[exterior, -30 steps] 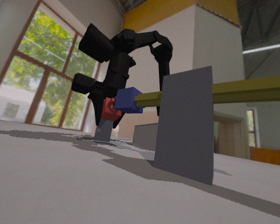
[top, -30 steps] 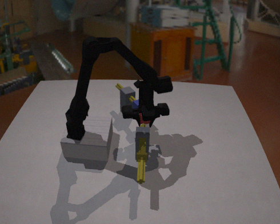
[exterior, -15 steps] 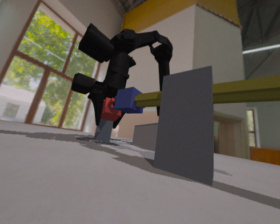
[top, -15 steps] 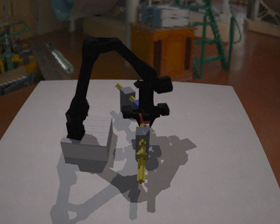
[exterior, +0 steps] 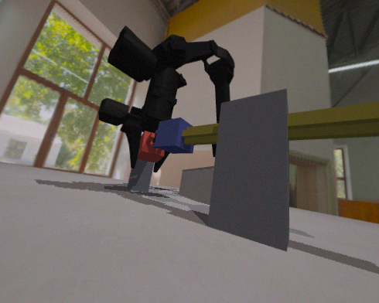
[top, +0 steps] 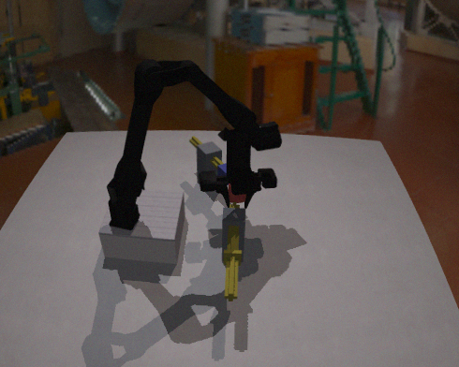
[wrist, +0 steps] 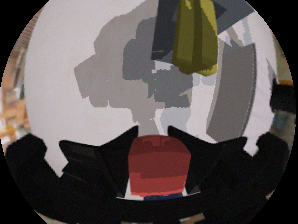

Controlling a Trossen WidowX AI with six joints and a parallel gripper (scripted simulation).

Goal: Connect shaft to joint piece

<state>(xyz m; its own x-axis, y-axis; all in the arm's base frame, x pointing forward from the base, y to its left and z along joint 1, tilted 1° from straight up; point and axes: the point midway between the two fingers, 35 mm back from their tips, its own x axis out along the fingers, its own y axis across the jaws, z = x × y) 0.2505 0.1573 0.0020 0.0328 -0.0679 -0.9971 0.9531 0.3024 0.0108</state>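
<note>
Now: gripper tip 10 mm past the red square joint piece, 20 mm to the right of it and 40 mm below it.
</note>
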